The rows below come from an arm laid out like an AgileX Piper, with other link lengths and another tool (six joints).
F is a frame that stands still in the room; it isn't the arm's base.
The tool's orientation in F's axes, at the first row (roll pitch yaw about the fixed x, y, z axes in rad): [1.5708, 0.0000, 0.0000]
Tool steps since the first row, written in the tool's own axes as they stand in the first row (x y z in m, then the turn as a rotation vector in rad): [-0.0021, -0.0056, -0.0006, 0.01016, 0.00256, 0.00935]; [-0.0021, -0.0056, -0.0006, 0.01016, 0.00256, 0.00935]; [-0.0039, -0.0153, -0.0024, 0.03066, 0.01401, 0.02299]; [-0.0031, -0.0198, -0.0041, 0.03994, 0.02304, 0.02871]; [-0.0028, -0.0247, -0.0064, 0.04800, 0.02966, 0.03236]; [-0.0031, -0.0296, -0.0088, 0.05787, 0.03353, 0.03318]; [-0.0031, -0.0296, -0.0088, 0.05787, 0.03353, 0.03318]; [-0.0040, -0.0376, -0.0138, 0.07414, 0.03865, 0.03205]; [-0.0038, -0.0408, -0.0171, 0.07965, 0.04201, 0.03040]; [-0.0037, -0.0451, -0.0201, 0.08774, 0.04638, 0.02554]
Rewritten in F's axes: [-0.0021, 0.0006, -0.0056, 0.01016, -0.00935, 0.00256]; [-0.0021, 0.0006, -0.0056, 0.01016, -0.00935, 0.00256]; [-0.0039, 0.0024, -0.0153, 0.03066, -0.02299, 0.01401]; [-0.0031, 0.0041, -0.0198, 0.03994, -0.02871, 0.02304]; [-0.0028, 0.0064, -0.0247, 0.04800, -0.03236, 0.02966]; [-0.0031, 0.0088, -0.0296, 0.05787, -0.03318, 0.03353]; [-0.0031, 0.0088, -0.0296, 0.05787, -0.03318, 0.03353]; [-0.0040, 0.0138, -0.0376, 0.07414, -0.03205, 0.03865]; [-0.0038, 0.0171, -0.0408, 0.07965, -0.03040, 0.04201]; [-0.0037, 0.0201, -0.0451, 0.08774, -0.02554, 0.04638]
